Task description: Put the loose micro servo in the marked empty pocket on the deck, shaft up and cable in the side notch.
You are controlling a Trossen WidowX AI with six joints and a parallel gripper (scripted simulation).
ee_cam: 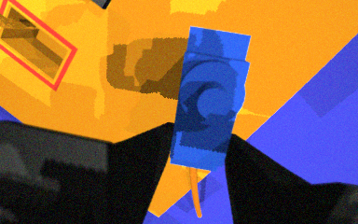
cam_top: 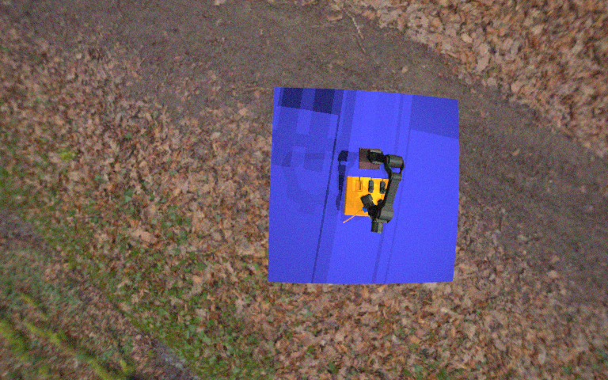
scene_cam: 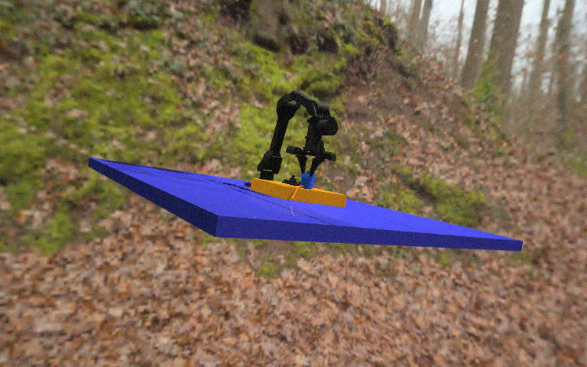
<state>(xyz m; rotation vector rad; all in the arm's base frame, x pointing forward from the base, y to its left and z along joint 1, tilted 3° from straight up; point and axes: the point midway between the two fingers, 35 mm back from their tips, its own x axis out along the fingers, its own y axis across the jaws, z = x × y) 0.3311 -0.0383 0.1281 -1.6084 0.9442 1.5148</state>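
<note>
The orange deck lies 30 mm behind my gripper tip, 30 mm to the left of it and 70 mm below it.
</note>
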